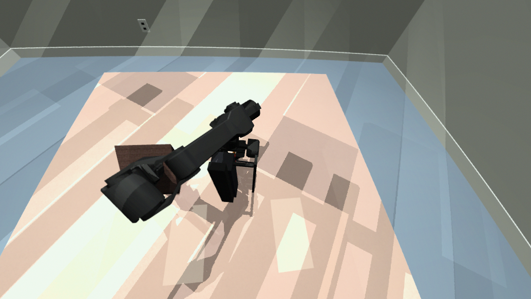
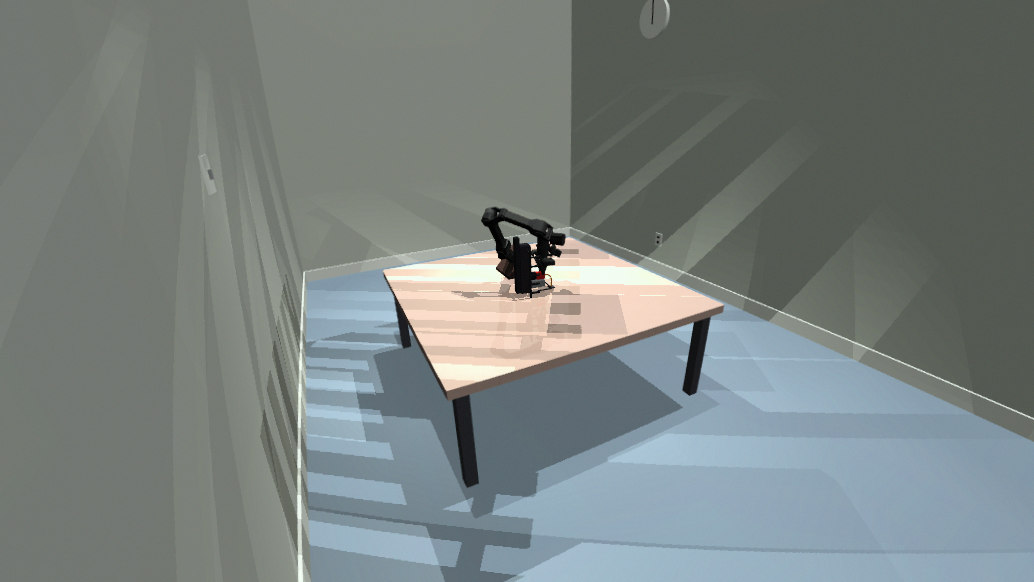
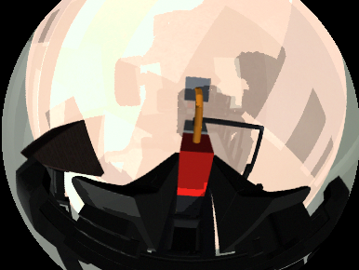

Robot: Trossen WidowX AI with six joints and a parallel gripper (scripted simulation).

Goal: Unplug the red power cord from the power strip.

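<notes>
Right now my gripper tip is 30 mm to the left of the red plug.
</notes>
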